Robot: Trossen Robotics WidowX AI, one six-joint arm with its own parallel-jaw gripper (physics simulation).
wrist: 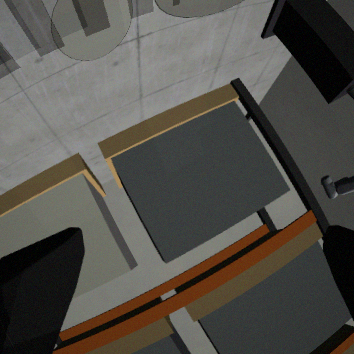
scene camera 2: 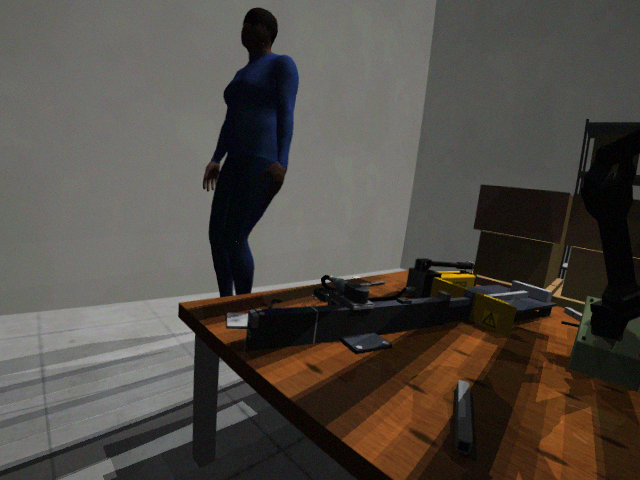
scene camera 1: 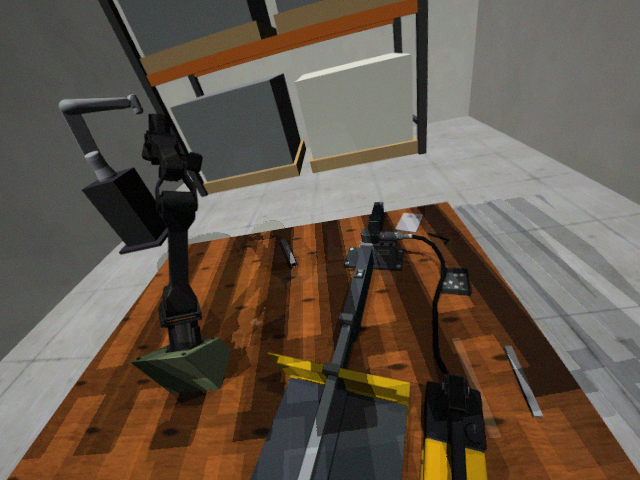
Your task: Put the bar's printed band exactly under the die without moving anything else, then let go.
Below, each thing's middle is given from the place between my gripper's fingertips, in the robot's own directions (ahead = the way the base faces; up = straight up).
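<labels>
As for the yellow and black device [scene camera 1: 454,433], my hand is 91 cm to the left of it and 63 cm short of it, and also 34 cm above it.
</labels>
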